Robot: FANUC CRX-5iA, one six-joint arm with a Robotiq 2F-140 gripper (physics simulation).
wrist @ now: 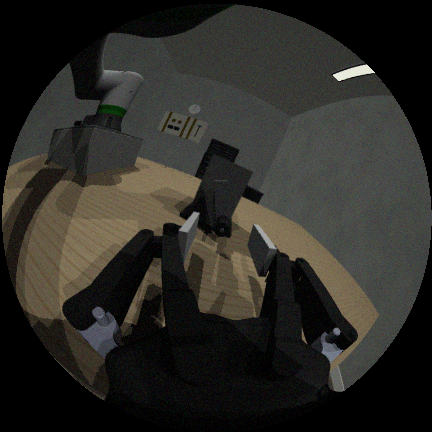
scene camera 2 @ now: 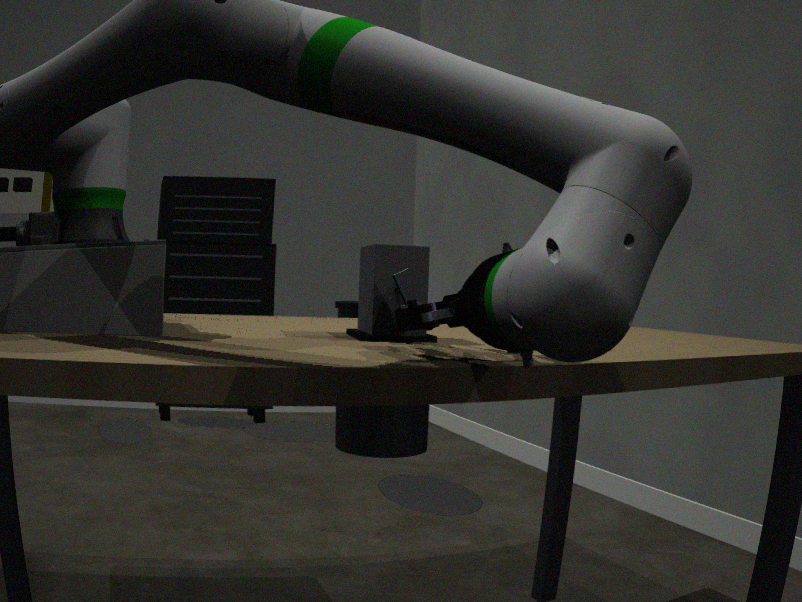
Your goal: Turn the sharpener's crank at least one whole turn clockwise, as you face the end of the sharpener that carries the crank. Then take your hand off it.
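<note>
The sharpener point(scene camera 2: 375, 278) point(wrist: 234, 179) is a dark grey upright box on a dark base plate on the table. Its crank point(scene camera 2: 397, 285) point(wrist: 215, 200) is a thin arm on the end facing my gripper. In the wrist view a round black knob point(wrist: 222, 228) is at the low end of the box. My gripper point(scene camera 2: 409, 314) point(wrist: 224, 229) is open and empty, close in front of that end. Its two pale pads stand apart on either side of the knob, with a gap to each in the wrist view. In the scene view the fingers partly hide the crank's lower part.
The grey block point(scene camera 2: 84, 291) point(wrist: 112, 152) under the arm's base stands on the table point(scene camera 2: 259, 382) point(wrist: 100, 240). A dark drawer cabinet point(scene camera 2: 217, 233) stands behind the table. The wrist hangs low over the table near its front edge. A dark cylinder point(scene camera 2: 382, 430) shows below the table.
</note>
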